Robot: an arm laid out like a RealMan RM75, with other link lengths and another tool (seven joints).
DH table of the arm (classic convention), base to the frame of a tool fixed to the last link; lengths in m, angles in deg. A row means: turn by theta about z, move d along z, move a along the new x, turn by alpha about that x. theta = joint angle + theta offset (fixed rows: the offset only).
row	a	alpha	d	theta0
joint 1	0	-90	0.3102	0
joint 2	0	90	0	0
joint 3	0	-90	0.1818	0
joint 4	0	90	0	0
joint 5	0	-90	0.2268	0
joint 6	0	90	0	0
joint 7	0.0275	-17	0.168	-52
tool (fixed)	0	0	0.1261	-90
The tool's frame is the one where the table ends.
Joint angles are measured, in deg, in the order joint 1, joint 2, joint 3, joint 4, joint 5, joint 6, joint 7. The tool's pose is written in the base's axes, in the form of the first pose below.
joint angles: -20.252 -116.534 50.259 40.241 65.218 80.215 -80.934
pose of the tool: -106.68 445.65 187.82 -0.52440 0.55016 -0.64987 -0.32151 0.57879 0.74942
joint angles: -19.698 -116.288 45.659 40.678 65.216 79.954 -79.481
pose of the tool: -123.03 447.88 217.59 -0.54788 0.58566 -0.59736 -0.33912 0.49728 0.79857
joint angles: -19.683 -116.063 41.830 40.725 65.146 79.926 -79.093
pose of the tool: -134.68 448.58 241.80 -0.55798 0.60675 -0.56613 -0.36156 0.43631 0.82396
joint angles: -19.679 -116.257 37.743 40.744 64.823 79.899 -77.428
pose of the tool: -146.27 446.71 266.03 -0.57212 0.63467 -0.51949 -0.37587 0.36006 0.85386
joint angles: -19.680 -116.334 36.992 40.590 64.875 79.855 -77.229
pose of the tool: -149.35 446.44 269.17 -0.57525 0.63569 -0.51477 -0.38155 0.34814 0.85628
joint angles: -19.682 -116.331 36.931 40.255 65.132 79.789 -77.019
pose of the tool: -151.17 446.76 267.06 -0.57937 0.63119 -0.51569 -0.38154 0.34907 0.85591
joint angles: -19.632 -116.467 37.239 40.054 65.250 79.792 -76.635
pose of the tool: -151.09 446.71 263.16 -0.58137 0.62863 -0.51656 -0.37793 0.35359 0.85565
